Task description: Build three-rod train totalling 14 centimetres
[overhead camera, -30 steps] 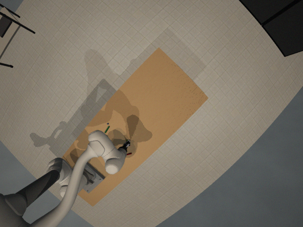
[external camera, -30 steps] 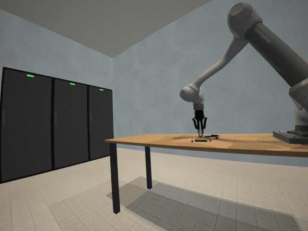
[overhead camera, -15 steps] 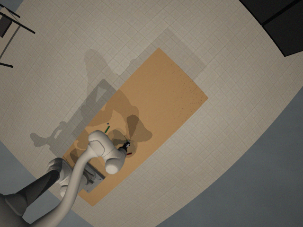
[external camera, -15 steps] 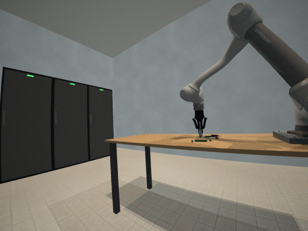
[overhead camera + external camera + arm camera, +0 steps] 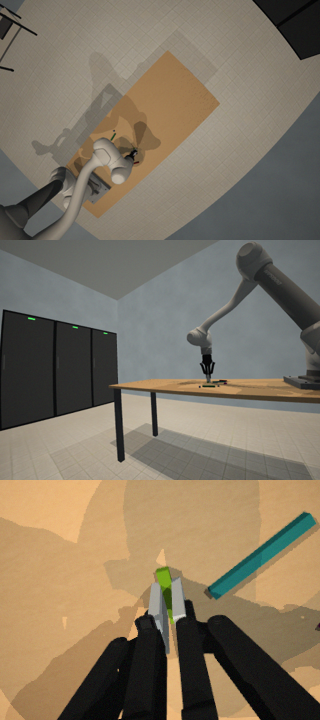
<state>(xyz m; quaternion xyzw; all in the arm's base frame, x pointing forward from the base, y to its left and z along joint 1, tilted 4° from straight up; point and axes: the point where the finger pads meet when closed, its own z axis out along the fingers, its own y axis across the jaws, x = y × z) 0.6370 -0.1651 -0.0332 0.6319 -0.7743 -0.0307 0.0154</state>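
Now: hand 13 cm past the magenta rod, 9 cm to the right of it and 3 cm above it. The rest, counted from my hand: turquoise rod 8 cm behind, 3 cm below; then red rod 11 cm behind, 8 cm to the right, 3 cm below; then lime rod 3 cm below.
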